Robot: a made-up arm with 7 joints. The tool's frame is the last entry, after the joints.
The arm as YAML. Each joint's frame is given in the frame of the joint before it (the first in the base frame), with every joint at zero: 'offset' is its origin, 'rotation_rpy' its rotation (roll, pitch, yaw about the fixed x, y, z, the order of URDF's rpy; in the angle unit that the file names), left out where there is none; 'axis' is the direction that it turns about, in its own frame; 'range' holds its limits. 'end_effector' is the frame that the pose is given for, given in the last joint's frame.
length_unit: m
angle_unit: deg
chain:
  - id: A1
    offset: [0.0, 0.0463, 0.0]
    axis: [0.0, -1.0, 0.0]
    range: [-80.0, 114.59]
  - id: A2
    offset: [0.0, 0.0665, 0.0]
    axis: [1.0, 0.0, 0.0]
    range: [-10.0, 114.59]
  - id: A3
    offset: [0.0, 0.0, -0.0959]
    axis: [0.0, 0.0, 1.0]
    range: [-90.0, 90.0]
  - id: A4
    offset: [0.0, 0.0, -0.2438]
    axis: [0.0, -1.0, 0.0]
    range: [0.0, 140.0]
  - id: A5
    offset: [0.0, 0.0, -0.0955]
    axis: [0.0, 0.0, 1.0]
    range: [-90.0, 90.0]
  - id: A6
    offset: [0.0, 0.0, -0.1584]
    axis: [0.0, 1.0, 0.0]
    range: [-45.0, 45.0]
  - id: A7
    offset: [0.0, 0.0, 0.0]
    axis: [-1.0, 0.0, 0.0]
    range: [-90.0, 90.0]
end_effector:
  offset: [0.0, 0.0, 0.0]
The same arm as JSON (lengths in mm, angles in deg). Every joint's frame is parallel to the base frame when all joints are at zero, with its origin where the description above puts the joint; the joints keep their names.
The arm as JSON. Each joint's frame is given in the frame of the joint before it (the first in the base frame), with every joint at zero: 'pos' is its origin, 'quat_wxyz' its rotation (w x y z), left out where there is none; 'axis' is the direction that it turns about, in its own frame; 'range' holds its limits. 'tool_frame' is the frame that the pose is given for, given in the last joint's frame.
{"length_unit": "mm", "angle_unit": "deg", "joints": [
  {"joint": "A1", "pos": [0.0, 46.3, 0.0], "axis": "-y", "range": [-80.0, 114.59]},
  {"joint": "A2", "pos": [0.0, 66.5, 0.0], "axis": "+x", "range": [-10.0, 114.59]},
  {"joint": "A3", "pos": [0.0, 0.0, -95.9], "axis": "+z", "range": [-90.0, 90.0]},
  {"joint": "A4", "pos": [0.0, 0.0, -243.8], "axis": "-y", "range": [0.0, 140.0]},
  {"joint": "A5", "pos": [0.0, 0.0, -95.5], "axis": "+z", "range": [-90.0, 90.0]},
  {"joint": "A6", "pos": [0.0, 0.0, -158.4], "axis": "+y", "range": [-45.0, 45.0]},
  {"joint": "A7", "pos": [0.0, 0.0, 0.0], "axis": "-x", "range": [-90.0, 90.0]}
], "tool_frame": {"pos": [0.0, 0.0, 0.0]}}

